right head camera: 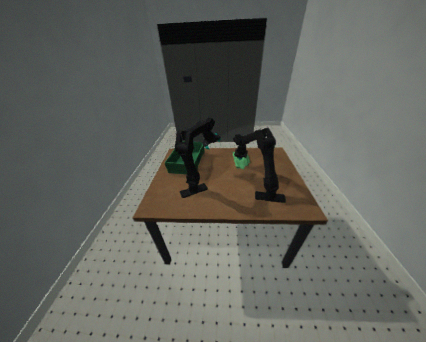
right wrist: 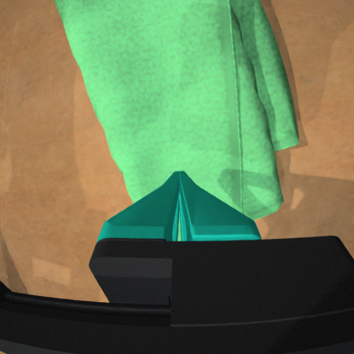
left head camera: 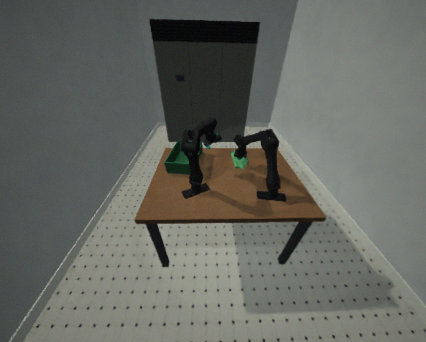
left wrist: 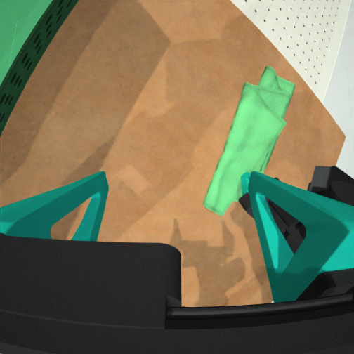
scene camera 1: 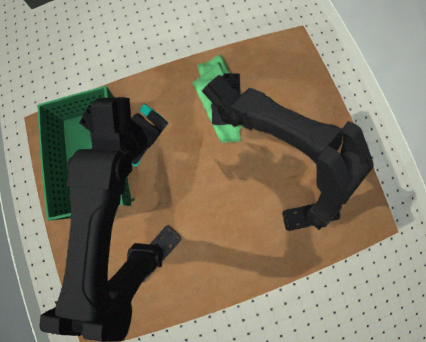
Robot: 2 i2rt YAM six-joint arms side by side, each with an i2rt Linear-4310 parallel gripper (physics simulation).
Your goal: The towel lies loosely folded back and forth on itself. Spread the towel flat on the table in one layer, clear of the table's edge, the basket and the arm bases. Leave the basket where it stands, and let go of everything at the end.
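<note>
The green towel (left head camera: 240, 162) (right head camera: 242, 162) (scene camera 1: 230, 134) (left wrist: 250, 135) (right wrist: 165, 90) lies on the table (scene camera 1: 240, 210) as a narrow folded strip, with uneven layers along one side and at its far end. My left gripper (scene camera 1: 141, 137) (left wrist: 177, 179) is open and empty, raised beside the basket and apart from the towel. My right gripper (left wrist: 243, 174) (right wrist: 178, 178) is shut over the towel's near part. I see no cloth pinched in its fingertips. The right arm hides part of the towel in scene camera 1.
The green basket (left head camera: 177, 166) (right head camera: 176, 166) (scene camera 1: 55, 165) (left wrist: 30, 60) stands at the table's left, partly behind the left arm. The left arm base (left head camera: 196, 191) (scene camera 1: 170, 235) and right arm base (left head camera: 271, 196) (scene camera 1: 297, 219) stand nearer the front. The table's far edge is close to the towel's far end.
</note>
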